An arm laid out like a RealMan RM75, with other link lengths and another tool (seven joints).
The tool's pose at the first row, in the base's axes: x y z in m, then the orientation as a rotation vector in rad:
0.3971 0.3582 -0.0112 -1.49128 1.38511 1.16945
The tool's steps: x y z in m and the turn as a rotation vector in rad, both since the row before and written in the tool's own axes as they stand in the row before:
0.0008 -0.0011 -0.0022 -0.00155 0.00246 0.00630
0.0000 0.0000 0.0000 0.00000 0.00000 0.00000
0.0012 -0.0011 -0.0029 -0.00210 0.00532 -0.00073
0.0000 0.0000 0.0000 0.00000 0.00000 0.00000
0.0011 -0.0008 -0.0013 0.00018 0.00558 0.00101
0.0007 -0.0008 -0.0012 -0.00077 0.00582 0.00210
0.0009 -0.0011 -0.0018 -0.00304 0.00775 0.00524
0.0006 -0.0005 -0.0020 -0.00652 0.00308 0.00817
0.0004 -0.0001 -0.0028 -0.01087 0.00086 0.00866
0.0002 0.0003 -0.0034 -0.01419 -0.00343 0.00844
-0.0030 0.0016 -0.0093 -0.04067 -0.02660 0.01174
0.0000 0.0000 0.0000 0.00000 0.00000 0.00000
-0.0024 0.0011 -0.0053 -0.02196 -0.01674 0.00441
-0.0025 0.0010 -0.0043 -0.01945 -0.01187 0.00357
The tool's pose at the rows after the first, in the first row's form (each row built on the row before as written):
0.3984 0.3560 -0.0114 -1.49091 1.39178 1.17320
0.3984 0.3560 -0.0114 -1.49091 1.39178 1.17320
0.3998 0.3530 -0.0118 -1.49690 1.39385 1.17138
0.3998 0.3530 -0.0118 -1.49690 1.39385 1.17138
0.4007 0.3515 -0.0125 -1.50057 1.39855 1.16850
0.4016 0.3502 -0.0129 -1.50450 1.40402 1.16695
0.4029 0.3483 -0.0133 -1.50981 1.41273 1.16810
0.4036 0.3463 -0.0133 -1.51226 1.41966 1.17686
0.4041 0.3435 -0.0128 -1.51565 1.42386 1.19108
0.4043 0.3402 -0.0119 -1.51795 1.42368 1.21069
0.4043 0.3322 -0.0061 -1.51728 1.40024 1.26943
0.4043 0.3322 -0.0061 -1.51728 1.40024 1.26943
0.4044 0.3277 -0.0022 -1.51561 1.38391 1.30128
0.4045 0.3241 0.0014 -1.51661 1.37078 1.32746

